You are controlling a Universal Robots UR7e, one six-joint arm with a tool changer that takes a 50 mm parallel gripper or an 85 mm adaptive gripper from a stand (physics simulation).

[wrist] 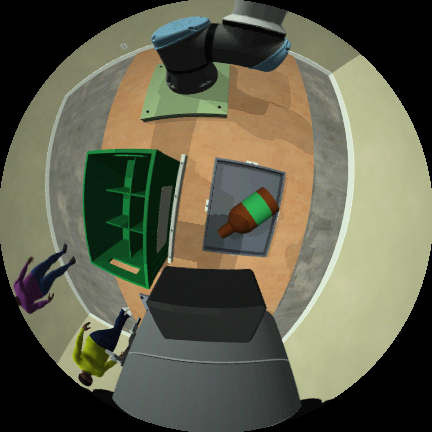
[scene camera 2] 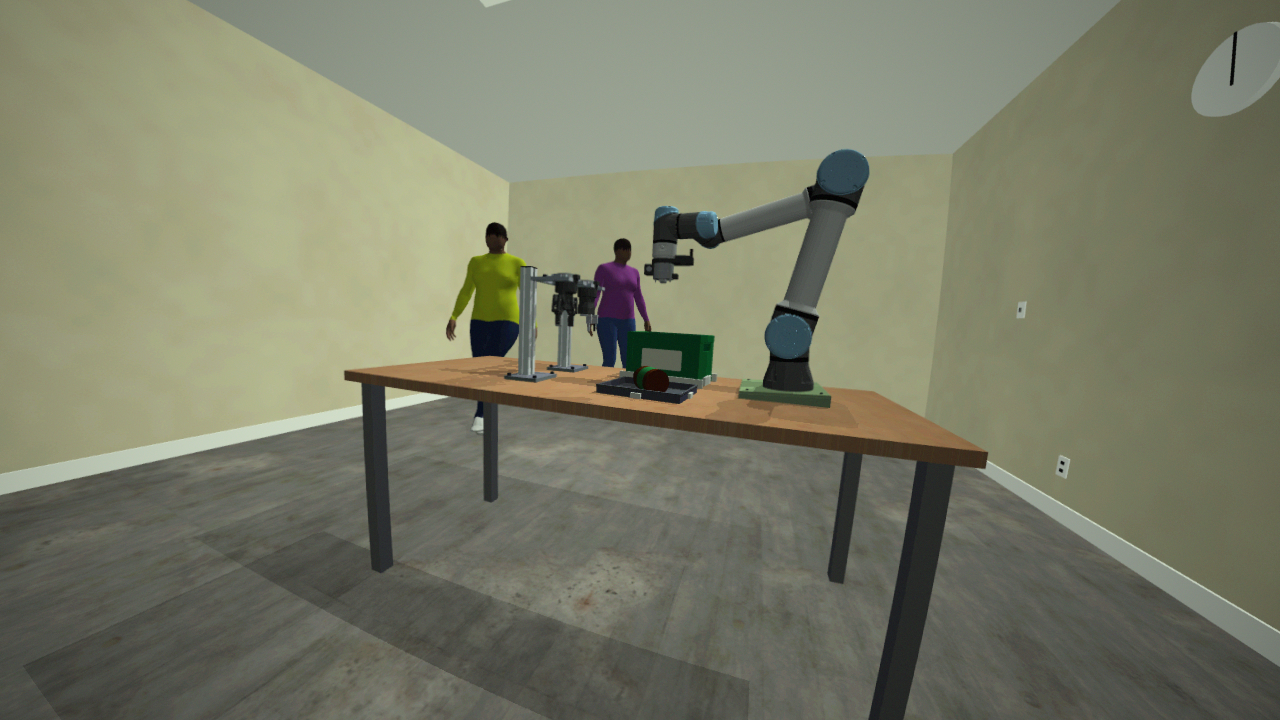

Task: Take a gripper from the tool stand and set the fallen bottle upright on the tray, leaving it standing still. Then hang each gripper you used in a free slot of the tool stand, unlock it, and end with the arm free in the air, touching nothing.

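Places are measured from the arm's base along level axes (x ahead, y left, z up), in metres.
Pixels of known places: end effector, tool point: (scene camera 2: 663, 279); arm's base, origin of the base link: (wrist: 191, 76) (scene camera 2: 787, 387).
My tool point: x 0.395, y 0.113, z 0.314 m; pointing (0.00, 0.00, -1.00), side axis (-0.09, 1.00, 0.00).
Observation:
For each thing: its top centre in the pictures, then the offset to it from my tool point. Level surfaces: height alone.
- brown bottle with a green band, middle of its top: (wrist: 248, 220) (scene camera 2: 647, 366) dy +0.078, dx +0.010, dz -0.266 m
- dark grey tray, middle of its top: (wrist: 244, 211) (scene camera 2: 648, 384) dy +0.078, dx +0.001, dz -0.320 m
- green divided crate, middle of its top: (wrist: 107, 221) (scene camera 2: 671, 333) dy -0.205, dx +0.018, dz -0.170 m
- wooden table, its level: dz -0.345 m
The arm's bare tool flange (scene camera 2: 663, 275) points down, high above the table, with no gripper on it. Two grippers hang side by side on the tool stand (scene camera 2: 528, 326): one gripper (scene camera 2: 563, 319) near the front post and another gripper (scene camera 2: 591, 323) just right of it. Both are too small to tell their finger openings. The brown bottle with a green band (scene camera 2: 651, 378) (wrist: 257, 208) lies on its side on the dark grey tray (scene camera 2: 617, 391) (wrist: 231, 175). In the wrist view its neck points lower left and its base upper right. Its whole length lies within the tray rim.
A green divided crate (scene camera 2: 695, 356) (wrist: 151, 210) stands beside the tray, behind it in the scene view. The arm's green base plate (scene camera 2: 785, 398) (wrist: 215, 102) is on the wooden table (scene camera 2: 859, 416) (wrist: 250, 137). Two people, in yellow (scene camera 2: 494, 286) and purple (scene camera 2: 617, 291), stand beyond the table.

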